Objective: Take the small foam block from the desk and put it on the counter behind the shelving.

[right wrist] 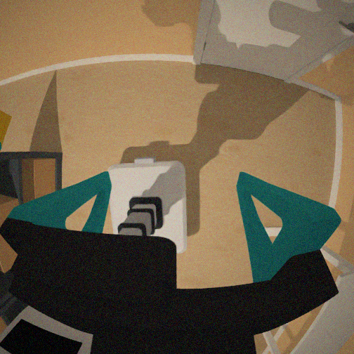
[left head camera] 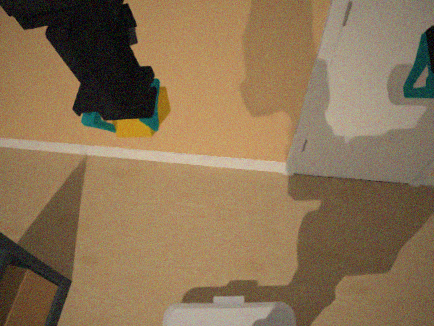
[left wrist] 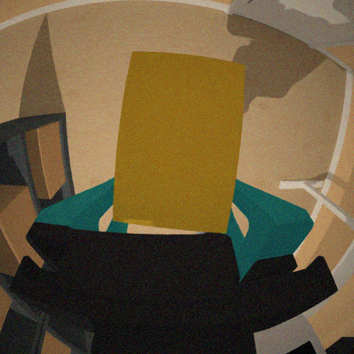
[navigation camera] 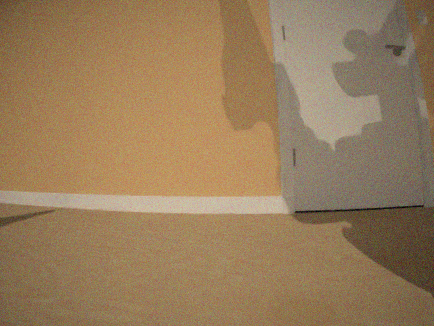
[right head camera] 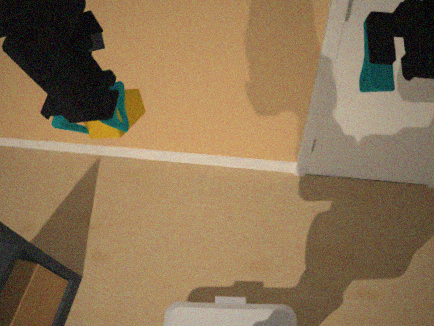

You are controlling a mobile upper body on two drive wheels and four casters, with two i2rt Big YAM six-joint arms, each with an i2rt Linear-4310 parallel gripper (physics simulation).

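Places are measured from the left arm's base along level axes (x back, y right, z up), in millimetres.
Where they show: left gripper, between the fingertips: [left head camera: 138, 128] [right head camera: 110, 130]; right gripper, between the fingertips: [right head camera: 403, 89].
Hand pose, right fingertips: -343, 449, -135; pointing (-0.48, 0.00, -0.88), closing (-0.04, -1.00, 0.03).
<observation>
Things, the pixels of their top centre, and the offset from my right fingertips, as dx, dy, dz. "pt": a spot on its surface instead.
- yellow foam block, centre of its top: [left head camera: 137, 92] [right head camera: 106, 94] -96, -387, -78
- Dark shelving, a spot on its surface: [left head camera: 59, 280] pt -79, -1024, -1154
- grey door, a spot on its surface: [right head camera: 370, 155] pt -736, +530, -1040
The yellow foam block [left head camera: 134, 128] [right head camera: 104, 130] [left wrist: 179, 142] is held up in my left gripper [left head camera: 122, 124] [right head camera: 91, 125] [left wrist: 173, 177], which is shut on it, with a teal finger on each side. An edge of the block [right wrist: 4, 126] also shows at the left of the right wrist view. My right gripper [right wrist: 173, 178] is open with its fingers wide apart; part of it shows at the right of both head views. Dark shelving [left head camera: 59, 280] [right head camera: 72, 280] [left wrist: 67, 155] [right wrist: 59, 172] stands at the left. The desk and the counter do not show.
An orange wall [left head camera: 200, 75] [navigation camera: 125, 100] with a white baseboard [left head camera: 190, 160] [navigation camera: 150, 204] runs across ahead. A grey door [left head camera: 350, 155] [right head camera: 370, 155] [navigation camera: 350, 175] is at its right. The white robot base [left head camera: 200, 315] [right head camera: 200, 315] [right wrist: 172, 240] is at the bottom. White rails [left wrist: 295, 185] show at the right.
</observation>
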